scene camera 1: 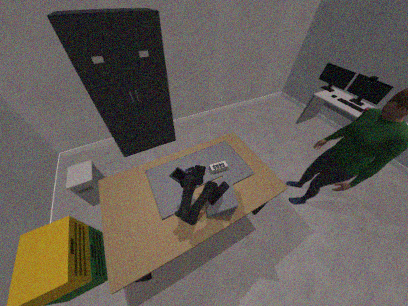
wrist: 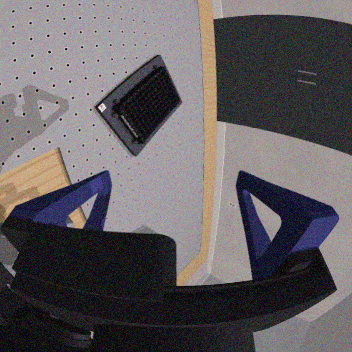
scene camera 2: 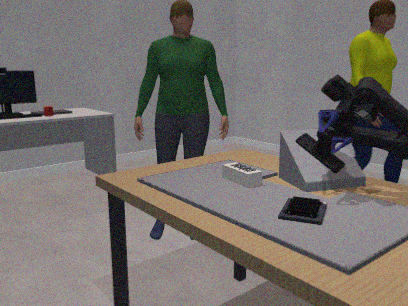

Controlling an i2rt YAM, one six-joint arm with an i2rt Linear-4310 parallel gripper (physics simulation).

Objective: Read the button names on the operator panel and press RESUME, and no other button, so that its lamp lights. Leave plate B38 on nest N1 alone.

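Frame: origin at the arm's base, x left, y back, z up, level; metres.
Seen in the pictures: gripper, fingertip midpoint: [wrist: 173, 177] [scene camera 2: 327, 143]; arm's base, origin of the base link: [scene camera 1: 218, 193] [wrist: 32, 322] [scene camera 2: 319, 153].
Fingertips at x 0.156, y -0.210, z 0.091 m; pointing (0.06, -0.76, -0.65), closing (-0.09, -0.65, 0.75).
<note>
Offsets run from my fingertips to a thing's top centre. Level surfaces: height alone.
The operator panel @[dx -0.334, dy -0.041, dz -0.138 m] [scene camera 1: 218, 166] [scene camera 2: 242, 175] is a small white box on the grey mat, with several dark buttons on top. Their names are too small to read, and no lit lamp can be made out. It does not show in the wrist view. Plate B38 @[dx +0.021, dy -0.140, dz -0.168 m] [scene camera 2: 303, 205] [wrist: 146, 106], a black plate with many wells, sits on the dark grey nest N1 @[dx +0.021, dy -0.140, dz -0.172 m] [scene camera 2: 300, 218] [wrist: 116, 123]; a small white tag shows at one nest corner. My gripper [scene camera 2: 332, 131] [wrist: 173, 177] is open, with blue fingers wide apart and no object between them. It hangs above the mat, away from the panel.
The arm's base stands by a grey sloped block [scene camera 1: 223, 206] [scene camera 2: 295, 162] at one edge of the wooden table @[dz -0.207 m] [scene camera 1: 135, 245] [scene camera 2: 112, 179]. The grey mat @[dz -0.194 m] [scene camera 1: 165, 200] [scene camera 2: 180, 190] lies on the table. A person in green [scene camera 1: 372, 135] [scene camera 2: 181, 75] stands beyond the table.
</note>
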